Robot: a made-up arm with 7 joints. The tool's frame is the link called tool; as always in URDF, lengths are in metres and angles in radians.
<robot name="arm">
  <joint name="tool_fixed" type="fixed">
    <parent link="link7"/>
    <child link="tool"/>
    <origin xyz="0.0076 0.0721 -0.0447" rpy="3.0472 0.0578 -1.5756"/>
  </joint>
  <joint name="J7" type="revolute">
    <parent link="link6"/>
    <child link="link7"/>
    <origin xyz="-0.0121 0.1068 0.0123" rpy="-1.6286 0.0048 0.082"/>
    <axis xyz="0 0 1"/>
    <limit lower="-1.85" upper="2.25" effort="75" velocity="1.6"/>
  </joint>
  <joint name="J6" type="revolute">
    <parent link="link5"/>
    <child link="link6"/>
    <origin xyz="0.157 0.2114 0.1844" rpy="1.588 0 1.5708"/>
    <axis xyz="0 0 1"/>
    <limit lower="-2.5" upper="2.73" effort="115" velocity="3"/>
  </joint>
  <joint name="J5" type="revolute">
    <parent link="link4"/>
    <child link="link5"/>
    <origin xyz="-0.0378 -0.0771 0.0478" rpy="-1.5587 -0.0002 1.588"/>
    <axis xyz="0 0 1"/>
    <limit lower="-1.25" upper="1.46" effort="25" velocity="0.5"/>
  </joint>
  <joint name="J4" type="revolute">
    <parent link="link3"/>
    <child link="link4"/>
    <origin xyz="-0.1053 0.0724 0.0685" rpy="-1.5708 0 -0.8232"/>
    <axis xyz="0 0 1"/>
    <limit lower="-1.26" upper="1.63" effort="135" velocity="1.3"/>
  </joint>
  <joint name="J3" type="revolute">
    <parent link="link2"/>
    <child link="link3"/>
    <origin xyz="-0.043 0.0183 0.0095" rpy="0 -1.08 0"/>
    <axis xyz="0 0 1"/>
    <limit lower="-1.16" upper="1.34" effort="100" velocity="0.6"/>
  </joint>
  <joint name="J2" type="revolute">
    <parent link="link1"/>
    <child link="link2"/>
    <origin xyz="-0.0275 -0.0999 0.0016" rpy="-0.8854 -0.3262 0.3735"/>
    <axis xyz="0 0 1"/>
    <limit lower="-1.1" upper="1.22" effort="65" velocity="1.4"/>
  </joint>
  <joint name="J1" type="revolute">
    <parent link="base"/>
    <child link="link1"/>
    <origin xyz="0.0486 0.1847 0.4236" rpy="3.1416 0 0"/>
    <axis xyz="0 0 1"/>
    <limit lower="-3.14" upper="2.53" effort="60" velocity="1.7"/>
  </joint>
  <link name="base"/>
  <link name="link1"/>
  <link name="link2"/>
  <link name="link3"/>
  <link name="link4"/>
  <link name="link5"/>
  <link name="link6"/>
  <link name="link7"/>
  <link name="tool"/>
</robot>
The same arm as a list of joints. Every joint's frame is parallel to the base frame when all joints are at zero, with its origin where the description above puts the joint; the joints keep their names.
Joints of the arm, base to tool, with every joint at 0 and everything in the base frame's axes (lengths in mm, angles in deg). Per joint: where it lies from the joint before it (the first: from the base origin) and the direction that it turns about. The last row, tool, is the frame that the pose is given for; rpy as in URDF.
J1: axis 0 0 -1 offset 48.6 184.7 423.6
J2: axis -0.471301 -0.646802 -0.599602 offset -27.5 99.9 -1.6
J3: axis -1 0 0 offset -42.4 -3.7 21.5
J4: axis 0 -1 0 offset -68.5 28 124.7
J5: axis -0.0172 -0.0121 0.999779 offset -77.1 -47.8 37.8
J6: axis 1 0 0 offset 153.8 209.1 189.6
J7: axis -0.057799 -0.094098 0.993884 offset 12.3 -13.4 106.6
tool: offset -69.4 11.8 -47.9 rpy 180 0 0
Joint limits (deg, base to tool): -179.91..144.96 -63.03..69.9 -66.46..76.78 -72.19..93.39 -71.62..83.65 -143.24..156.42 -106..128.92

